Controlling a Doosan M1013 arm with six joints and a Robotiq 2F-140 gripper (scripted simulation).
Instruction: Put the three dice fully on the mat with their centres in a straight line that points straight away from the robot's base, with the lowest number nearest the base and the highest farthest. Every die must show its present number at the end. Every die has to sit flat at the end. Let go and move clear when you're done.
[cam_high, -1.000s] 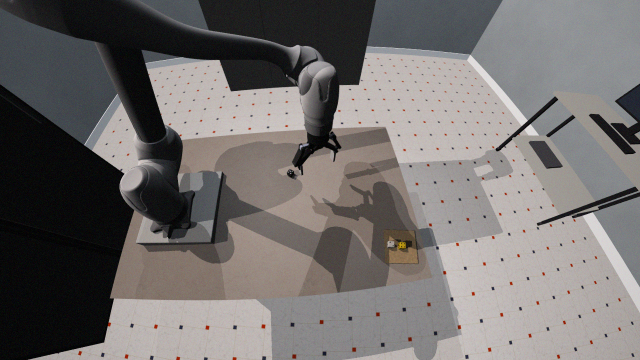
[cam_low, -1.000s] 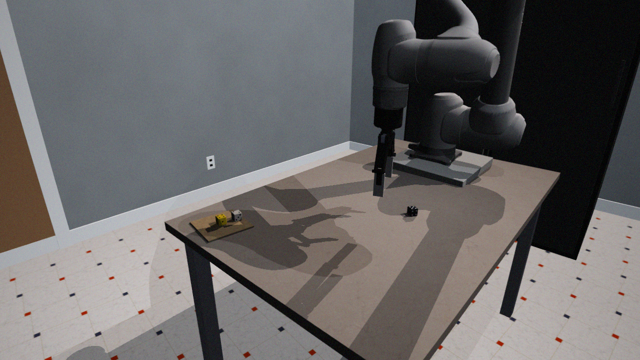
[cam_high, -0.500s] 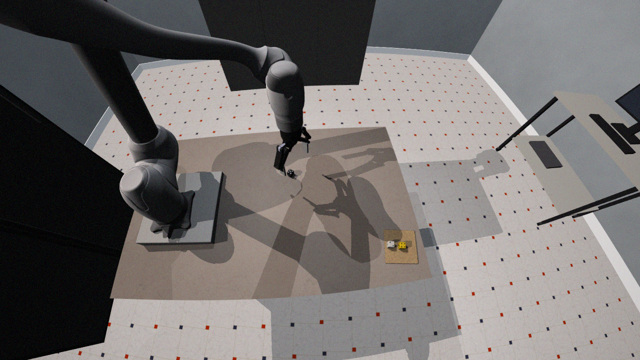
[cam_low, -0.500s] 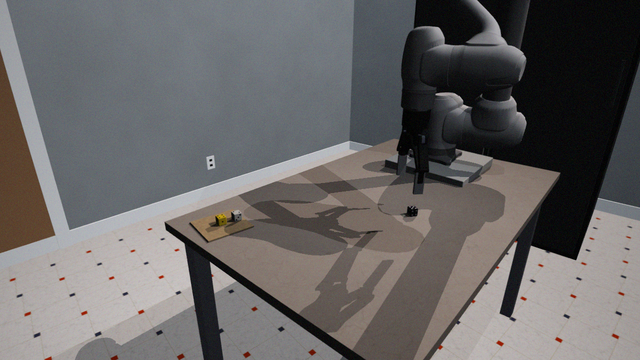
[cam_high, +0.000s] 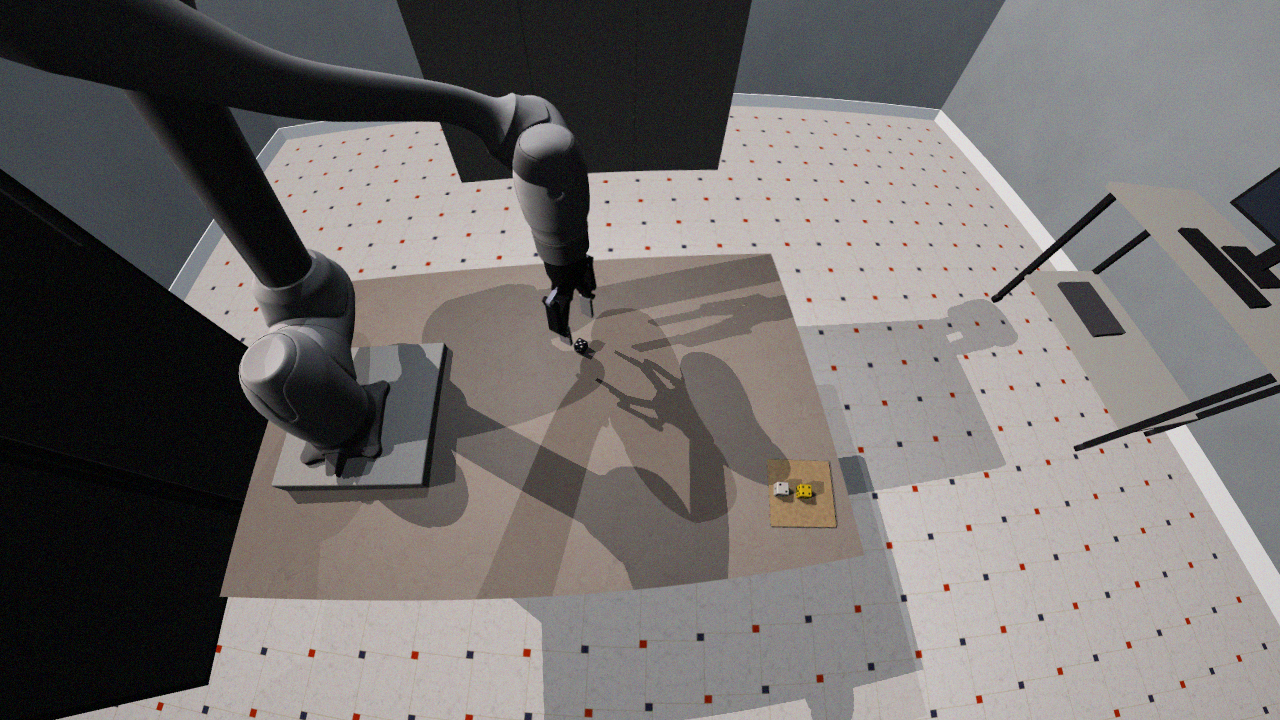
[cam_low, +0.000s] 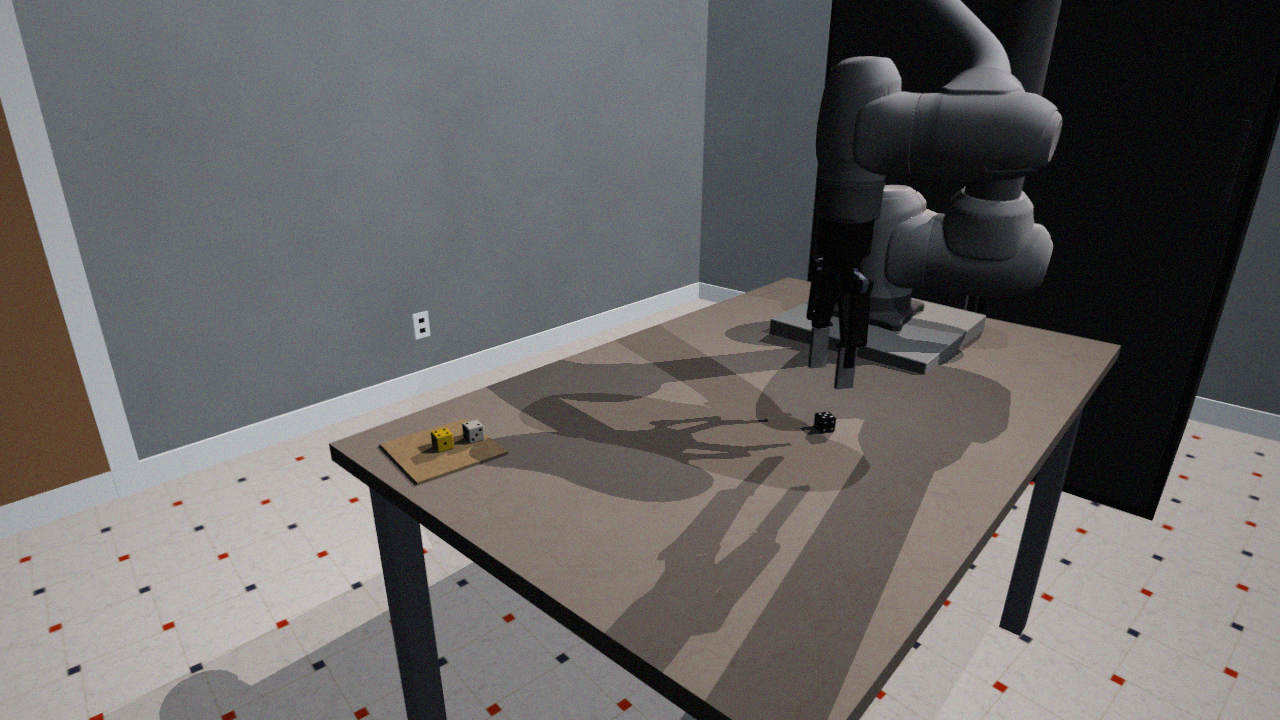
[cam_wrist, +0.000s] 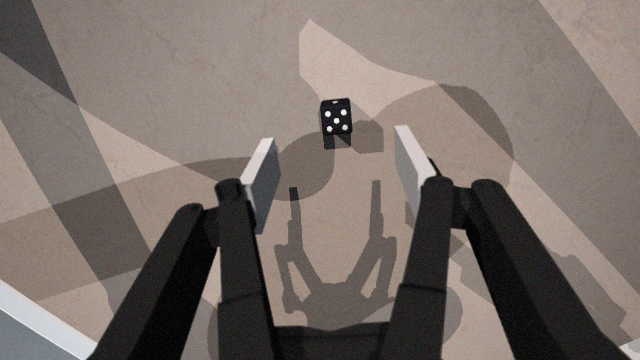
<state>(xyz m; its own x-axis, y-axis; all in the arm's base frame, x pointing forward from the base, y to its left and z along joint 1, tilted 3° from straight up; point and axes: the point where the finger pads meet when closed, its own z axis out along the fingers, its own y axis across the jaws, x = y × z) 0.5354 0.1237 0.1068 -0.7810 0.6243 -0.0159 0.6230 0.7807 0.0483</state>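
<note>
Right now the black die is 10 cm below my hand. From my hand the other things lie so: tan mat (42 cm to the right, 41 cm ahead, 12 cm below); yellow die (42 cm to the right, 41 cm ahead, 10 cm below); grey die (40 cm to the right, 36 cm ahead, 10 cm below).
</note>
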